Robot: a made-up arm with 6 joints. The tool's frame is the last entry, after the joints. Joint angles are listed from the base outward. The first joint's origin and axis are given. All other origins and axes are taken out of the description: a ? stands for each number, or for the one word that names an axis. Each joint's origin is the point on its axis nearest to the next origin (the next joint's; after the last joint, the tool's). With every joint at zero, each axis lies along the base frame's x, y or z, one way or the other. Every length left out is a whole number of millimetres.
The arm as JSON. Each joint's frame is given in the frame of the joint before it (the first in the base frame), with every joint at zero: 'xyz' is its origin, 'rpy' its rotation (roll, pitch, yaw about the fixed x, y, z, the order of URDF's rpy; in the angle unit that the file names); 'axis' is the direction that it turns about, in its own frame. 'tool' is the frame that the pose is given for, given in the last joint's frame.
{
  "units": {
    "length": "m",
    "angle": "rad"
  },
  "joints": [
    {
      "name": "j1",
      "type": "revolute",
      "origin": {
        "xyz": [
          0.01,
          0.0,
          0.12
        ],
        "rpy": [
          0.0,
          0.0,
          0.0
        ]
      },
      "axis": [
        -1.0,
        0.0,
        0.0
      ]
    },
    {
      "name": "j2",
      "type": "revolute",
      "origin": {
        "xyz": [
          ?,
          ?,
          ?
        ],
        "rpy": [
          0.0,
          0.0,
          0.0
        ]
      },
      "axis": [
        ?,
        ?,
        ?
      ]
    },
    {
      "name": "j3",
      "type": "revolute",
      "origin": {
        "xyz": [
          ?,
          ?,
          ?
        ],
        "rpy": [
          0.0,
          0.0,
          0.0
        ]
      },
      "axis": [
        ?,
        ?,
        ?
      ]
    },
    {
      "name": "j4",
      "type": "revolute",
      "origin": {
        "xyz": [
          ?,
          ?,
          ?
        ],
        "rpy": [
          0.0,
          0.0,
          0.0
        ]
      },
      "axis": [
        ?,
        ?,
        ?
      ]
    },
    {
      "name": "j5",
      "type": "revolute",
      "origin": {
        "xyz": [
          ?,
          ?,
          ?
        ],
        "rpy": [
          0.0,
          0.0,
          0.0
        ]
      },
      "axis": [
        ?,
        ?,
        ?
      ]
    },
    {
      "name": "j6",
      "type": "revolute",
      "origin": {
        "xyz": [
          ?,
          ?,
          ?
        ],
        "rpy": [
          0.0,
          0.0,
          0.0
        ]
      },
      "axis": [
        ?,
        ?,
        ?
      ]
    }
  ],
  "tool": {
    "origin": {
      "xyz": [
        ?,
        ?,
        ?
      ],
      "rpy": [
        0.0,
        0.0,
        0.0
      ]
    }
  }
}
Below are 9 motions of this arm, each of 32 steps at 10 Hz.
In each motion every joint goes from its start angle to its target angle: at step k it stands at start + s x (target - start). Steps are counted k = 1, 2, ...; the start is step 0. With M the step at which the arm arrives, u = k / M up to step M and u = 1 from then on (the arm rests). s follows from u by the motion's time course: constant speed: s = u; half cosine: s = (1 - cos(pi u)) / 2; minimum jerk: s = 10 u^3 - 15 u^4 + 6 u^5.
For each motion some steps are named. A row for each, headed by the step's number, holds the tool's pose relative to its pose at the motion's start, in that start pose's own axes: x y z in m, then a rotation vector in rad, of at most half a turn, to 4 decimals.
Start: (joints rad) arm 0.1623 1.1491 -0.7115 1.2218 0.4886 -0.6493
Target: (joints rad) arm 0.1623 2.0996 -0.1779 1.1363 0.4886 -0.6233
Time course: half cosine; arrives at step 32
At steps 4, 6, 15, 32:
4: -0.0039 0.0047 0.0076 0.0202 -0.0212 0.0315
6: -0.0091 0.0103 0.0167 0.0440 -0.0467 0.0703
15: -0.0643 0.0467 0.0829 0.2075 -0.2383 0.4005
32: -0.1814 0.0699 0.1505 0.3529 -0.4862 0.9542

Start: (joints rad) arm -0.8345 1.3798 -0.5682 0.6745 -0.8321 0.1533
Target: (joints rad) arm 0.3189 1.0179 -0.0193 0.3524 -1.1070 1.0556
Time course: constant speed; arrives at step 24
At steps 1, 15, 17, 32:
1: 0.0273 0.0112 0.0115 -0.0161 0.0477 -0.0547
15: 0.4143 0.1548 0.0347 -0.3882 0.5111 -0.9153
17: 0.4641 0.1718 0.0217 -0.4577 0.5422 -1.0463
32: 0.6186 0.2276 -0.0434 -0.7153 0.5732 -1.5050

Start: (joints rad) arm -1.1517 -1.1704 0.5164 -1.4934 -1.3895 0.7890
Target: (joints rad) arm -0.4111 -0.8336 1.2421 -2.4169 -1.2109 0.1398
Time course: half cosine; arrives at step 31
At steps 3, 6, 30, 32:
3: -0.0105 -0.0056 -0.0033 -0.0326 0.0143 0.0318
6: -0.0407 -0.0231 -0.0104 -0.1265 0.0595 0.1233
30: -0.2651 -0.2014 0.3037 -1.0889 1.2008 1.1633
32: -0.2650 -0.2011 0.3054 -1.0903 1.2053 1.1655

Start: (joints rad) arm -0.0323 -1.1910 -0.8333 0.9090 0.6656 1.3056
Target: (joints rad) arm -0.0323 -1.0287 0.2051 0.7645 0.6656 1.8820
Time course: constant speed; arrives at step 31
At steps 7, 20, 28, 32:
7: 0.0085 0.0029 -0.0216 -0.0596 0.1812 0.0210
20: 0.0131 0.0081 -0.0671 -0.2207 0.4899 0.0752
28: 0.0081 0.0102 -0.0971 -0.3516 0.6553 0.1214
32: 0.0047 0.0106 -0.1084 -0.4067 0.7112 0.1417

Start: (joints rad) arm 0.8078 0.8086 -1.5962 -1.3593 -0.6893 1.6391
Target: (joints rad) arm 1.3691 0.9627 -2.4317 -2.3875 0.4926 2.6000
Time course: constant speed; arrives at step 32
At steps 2, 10, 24, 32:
2: -0.0023 -0.0177 -0.0180 -0.1022 -0.1087 -0.0335
10: 0.0123 -0.1154 -0.0471 -0.4367 -0.5538 -0.0846
24: 0.0666 -0.2449 0.0741 -0.7435 -1.1984 0.1549
32: 0.0919 -0.2322 0.1779 -0.7952 -1.3687 0.4092

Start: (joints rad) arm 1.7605 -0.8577 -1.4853 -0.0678 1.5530 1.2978
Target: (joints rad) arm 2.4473 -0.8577 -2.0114 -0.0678 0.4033 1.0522
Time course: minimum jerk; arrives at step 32
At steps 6, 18, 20, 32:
6: 0.0048 -0.0028 0.0028 -0.0220 0.0151 0.0122
18: 0.0465 0.0065 0.0469 -0.2641 0.2098 0.0941
20: 0.0516 0.0175 0.0541 -0.3061 0.2495 0.0966
32: 0.0615 0.0564 0.0637 -0.4030 0.3498 0.0836

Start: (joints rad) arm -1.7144 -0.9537 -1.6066 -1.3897 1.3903 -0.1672
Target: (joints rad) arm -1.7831 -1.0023 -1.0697 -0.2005 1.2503 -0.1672
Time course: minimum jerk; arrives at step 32
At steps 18, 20, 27, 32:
18: 0.2339 -0.0525 -0.0059 0.3983 0.5546 -0.4382
20: 0.2684 -0.0750 -0.0192 0.4908 0.6466 -0.5058
27: 0.3322 -0.1308 -0.0643 0.7203 0.8484 -0.6406
32: 0.3386 -0.1375 -0.0712 0.7499 0.8724 -0.6550

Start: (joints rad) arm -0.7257 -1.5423 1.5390 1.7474 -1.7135 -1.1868
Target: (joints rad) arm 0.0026 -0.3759 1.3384 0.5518 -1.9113 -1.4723
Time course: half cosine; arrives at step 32
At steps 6, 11, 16, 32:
6: -0.0163 0.0456 -0.0629 0.1299 0.1319 0.0322
11: -0.0678 0.1525 -0.1805 0.4141 0.4109 0.0783
16: -0.1673 0.3086 -0.2999 0.7825 0.7765 0.0883
32: -0.5127 0.6722 -0.3976 1.3970 1.5992 -0.1004

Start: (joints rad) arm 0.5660 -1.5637 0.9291 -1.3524 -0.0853 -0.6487
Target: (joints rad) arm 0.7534 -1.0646 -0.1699 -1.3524 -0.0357 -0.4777
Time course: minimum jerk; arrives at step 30
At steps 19, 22, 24, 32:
19: 0.0842 -0.1833 0.2139 0.3445 0.7853 0.2242
22: 0.1053 -0.2046 0.2232 0.3658 0.9488 0.2847
24: 0.1141 -0.2122 0.2247 0.3703 1.0244 0.3141
32: 0.1214 -0.2179 0.2248 0.3716 1.0932 0.3415

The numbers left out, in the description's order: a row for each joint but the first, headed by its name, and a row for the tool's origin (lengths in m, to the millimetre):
j2: xyz 0.0 -0.37 -0.06, axis 0.0 0.0 1.0
j3: xyz -0.18 -0.13 0.0, axis 1.0 0.0 0.0
j4: xyz 0.0 -0.27 0.26, axis 0.0 0.0 -1.0
j5: xyz -0.04 0.12 0.0, axis -1.0 0.0 0.0
j6: xyz 0.0 0.31 0.04, axis 0.0 0.0 -1.0
tool: xyz 0.05 0.11 0.0

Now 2 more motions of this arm.
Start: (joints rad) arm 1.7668 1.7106 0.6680 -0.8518 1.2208 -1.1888
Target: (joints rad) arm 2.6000 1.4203 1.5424 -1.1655 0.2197 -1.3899
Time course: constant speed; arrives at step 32
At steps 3, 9, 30, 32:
3: -0.0083 -0.0270 0.0959 0.0875 -0.1640 -0.0373
9: -0.0490 -0.1065 0.2724 0.2338 -0.4791 -0.1362
30: -0.2872 -0.4816 0.6504 0.3656 -1.3523 -0.6985
32: -0.3050 -0.5164 0.6699 0.3435 -1.4083 -0.7617

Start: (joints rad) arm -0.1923 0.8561 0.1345 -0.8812 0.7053 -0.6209
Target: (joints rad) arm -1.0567 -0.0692 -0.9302 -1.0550 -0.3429 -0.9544
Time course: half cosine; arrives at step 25
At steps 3, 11, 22, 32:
3: 0.0215 0.0180 0.0020 0.0118 0.0067 -0.0086
11: 0.3058 0.1137 0.0457 0.2388 0.0016 -0.1428
22: 0.6339 -0.1726 0.1904 0.7991 -0.4032 -0.3971
32: 0.6382 -0.2049 0.1985 0.8374 -0.4458 -0.4107

